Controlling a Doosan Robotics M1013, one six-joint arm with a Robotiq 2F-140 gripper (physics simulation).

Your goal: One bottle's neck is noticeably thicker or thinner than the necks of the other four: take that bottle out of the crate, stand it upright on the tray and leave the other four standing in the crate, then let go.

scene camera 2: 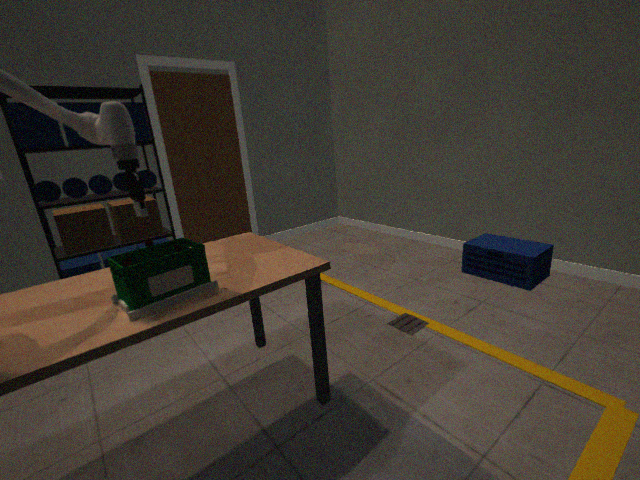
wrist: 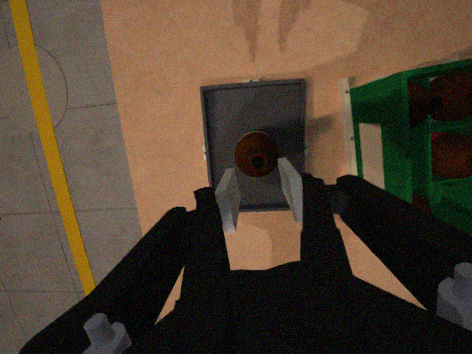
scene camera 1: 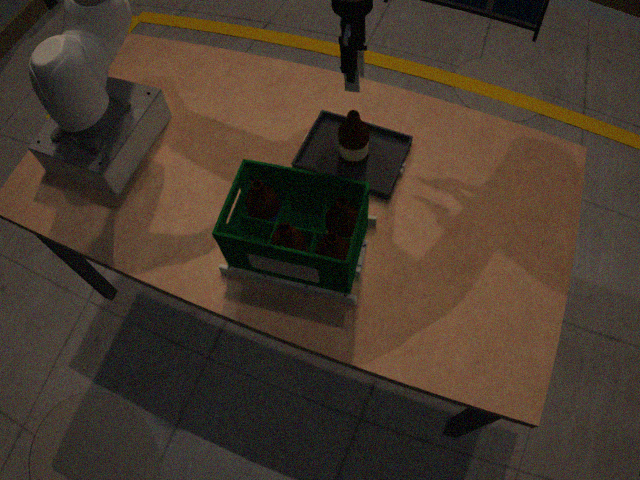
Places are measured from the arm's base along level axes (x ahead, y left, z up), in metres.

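Where they show: gripper, fingertip midpoint: (scene camera 2: pixel 142 216) (wrist: pixel 258 178) (scene camera 1: pixel 354 82); arm's base, link origin: (scene camera 1: pixel 90 121).
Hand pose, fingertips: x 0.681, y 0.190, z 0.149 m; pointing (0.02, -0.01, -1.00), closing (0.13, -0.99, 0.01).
Things, the pixels of their top centre, and the offset from my fingertips. Level surfaces: height alone.
- brown bottle with a pale label, top centre: (wrist: pixel 257 162) (scene camera 1: pixel 353 114) 0.002 m back, 0.002 m right, 0.100 m down
- green crate, top centre: (scene camera 1: pixel 291 207) (scene camera 2: pixel 156 251) 0.027 m back, 0.287 m right, 0.085 m down
- wooden table, surface height: 0.260 m down
A brown bottle with a pale label (scene camera 1: pixel 353 138) (wrist: pixel 256 150) stands upright on the dark grey tray (scene camera 1: pixel 320 129) (wrist: pixel 220 100), behind the green crate (scene camera 1: pixel 289 248) (scene camera 2: pixel 129 281) (wrist: pixel 382 100). My gripper (scene camera 1: pixel 352 88) (scene camera 2: pixel 140 210) (wrist: pixel 258 178) is open and empty, above the bottle and apart from it, its fingers partly spread. Brown bottles stand in the crate: one at the back left (scene camera 1: pixel 262 198), one at the right (scene camera 1: pixel 342 214), one at the front middle (scene camera 1: pixel 289 235) and one at the front right (scene camera 1: pixel 333 243). Their necks are too dark to compare.
The crate sits between pale rails (scene camera 1: pixel 289 281) (scene camera 2: pixel 173 299) on the wooden table (scene camera 1: pixel 439 310) (scene camera 2: pixel 279 258). The arm's base (scene camera 1: pixel 136 139) is at the table's left in scene camera 1. A shelf rack (scene camera 2: pixel 87 93) and a blue box (scene camera 2: pixel 506 258) stand away from the table.
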